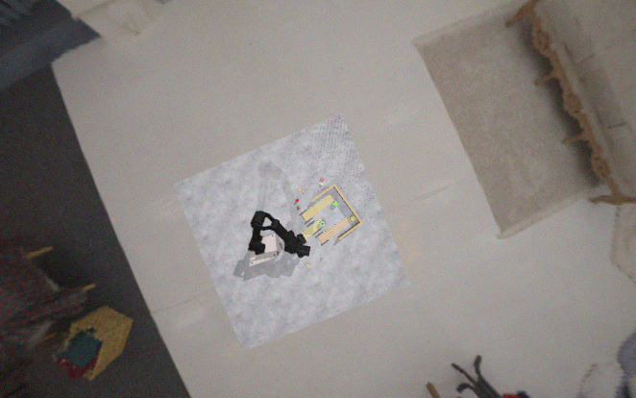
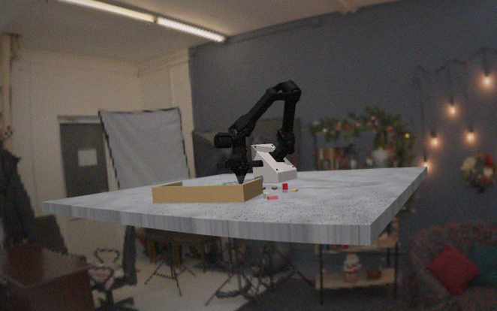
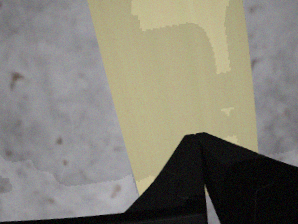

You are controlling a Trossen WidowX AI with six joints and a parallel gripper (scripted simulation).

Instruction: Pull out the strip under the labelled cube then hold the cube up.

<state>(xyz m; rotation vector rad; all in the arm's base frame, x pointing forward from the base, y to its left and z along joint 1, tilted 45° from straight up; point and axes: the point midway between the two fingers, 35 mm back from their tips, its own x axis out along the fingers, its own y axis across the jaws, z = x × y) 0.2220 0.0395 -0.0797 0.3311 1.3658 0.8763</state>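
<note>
The pale yellow strip is 9 cm ahead of my gripper tip and 4 cm to the left of it. Also, from my gripper tip: labelled cube: 20 cm ahead, 7 cm to the left, 2 cm above.
</note>
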